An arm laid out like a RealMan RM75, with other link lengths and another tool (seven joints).
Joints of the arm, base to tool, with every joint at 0 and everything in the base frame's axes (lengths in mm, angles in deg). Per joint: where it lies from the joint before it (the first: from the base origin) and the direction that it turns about. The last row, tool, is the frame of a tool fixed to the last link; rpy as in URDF.
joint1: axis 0 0 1 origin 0.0 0.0 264.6
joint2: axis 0 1 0 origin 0.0 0.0 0.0
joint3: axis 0 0 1 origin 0.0 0.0 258.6
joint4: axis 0 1 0 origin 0.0 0.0 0.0
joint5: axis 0 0 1 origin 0.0 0.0 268.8
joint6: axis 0 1 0 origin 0.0 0.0 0.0
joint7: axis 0 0 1 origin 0.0 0.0 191.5
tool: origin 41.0 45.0 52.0 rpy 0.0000 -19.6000 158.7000
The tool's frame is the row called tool.
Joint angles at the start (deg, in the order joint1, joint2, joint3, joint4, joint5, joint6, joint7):
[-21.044 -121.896 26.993 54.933 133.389 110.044 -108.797]
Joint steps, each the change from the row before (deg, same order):
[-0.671 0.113 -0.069 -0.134 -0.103 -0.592 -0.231]
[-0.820 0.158 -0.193 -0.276 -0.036 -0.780 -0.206]
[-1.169 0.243 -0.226 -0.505 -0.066 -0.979 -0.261]
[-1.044 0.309 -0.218 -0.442 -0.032 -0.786 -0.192]
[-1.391 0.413 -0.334 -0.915 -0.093 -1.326 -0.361]
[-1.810 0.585 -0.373 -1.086 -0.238 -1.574 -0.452]
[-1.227 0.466 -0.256 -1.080 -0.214 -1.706 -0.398]
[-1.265 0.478 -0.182 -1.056 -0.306 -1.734 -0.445]
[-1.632 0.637 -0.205 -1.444 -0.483 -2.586 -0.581]
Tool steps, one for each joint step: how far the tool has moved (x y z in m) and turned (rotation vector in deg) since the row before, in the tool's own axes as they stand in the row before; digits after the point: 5 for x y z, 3 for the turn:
[-0.00494 -0.00069 0.00318 -0.085 -0.344 0.401]
[-0.00590 -0.00030 0.00378 -0.153 -0.474 0.441]
[-0.00771 -0.00101 0.00545 -0.055 -0.535 0.548]
[-0.00707 -0.00097 0.00426 -0.056 -0.440 0.558]
[-0.00945 -0.00050 0.00658 -0.138 -0.761 0.407]
[-0.01264 -0.00186 0.00825 -0.029 -0.972 0.635]
[-0.00962 0.00079 0.00681 -0.376 -1.039 0.227]
[-0.01003 0.00009 0.00724 -0.321 -1.069 0.251]
[-0.01379 0.00059 0.01003 -0.563 -1.642 0.311]

